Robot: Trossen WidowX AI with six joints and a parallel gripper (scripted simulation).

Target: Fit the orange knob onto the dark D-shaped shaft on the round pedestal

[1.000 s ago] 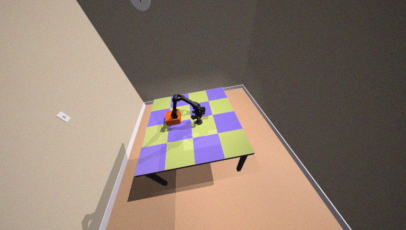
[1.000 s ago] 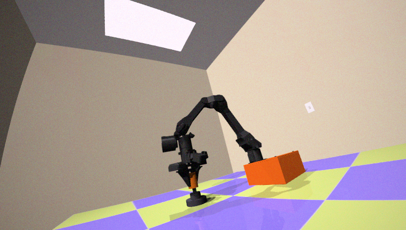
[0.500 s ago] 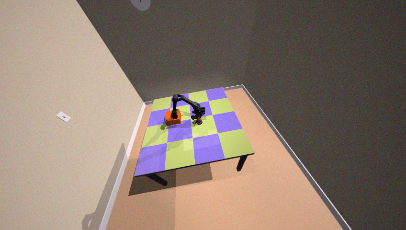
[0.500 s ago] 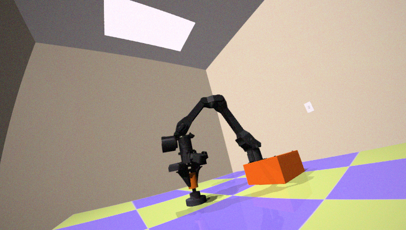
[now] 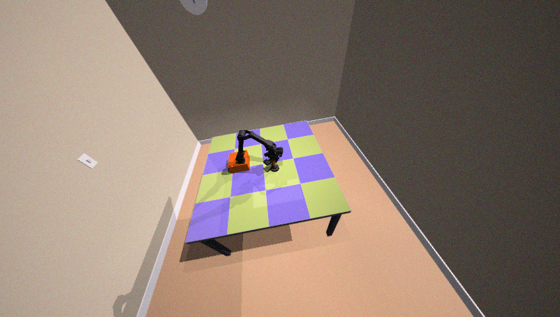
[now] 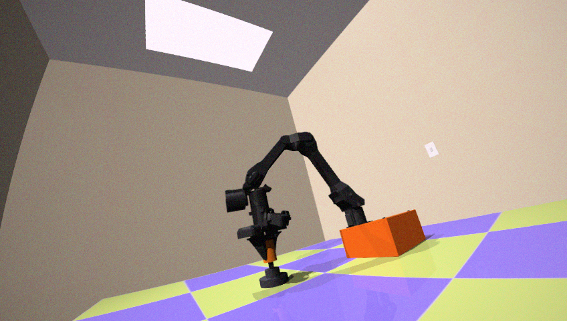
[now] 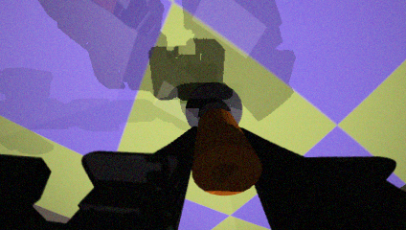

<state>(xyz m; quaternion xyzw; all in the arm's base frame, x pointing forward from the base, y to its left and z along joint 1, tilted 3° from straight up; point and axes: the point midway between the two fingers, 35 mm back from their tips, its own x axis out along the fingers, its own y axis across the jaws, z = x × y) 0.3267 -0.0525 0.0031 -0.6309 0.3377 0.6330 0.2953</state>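
Right now the orange knob is 2 cm above my gripper tip. The rest, counted from my gripper tip: pedestal (4 cm below).
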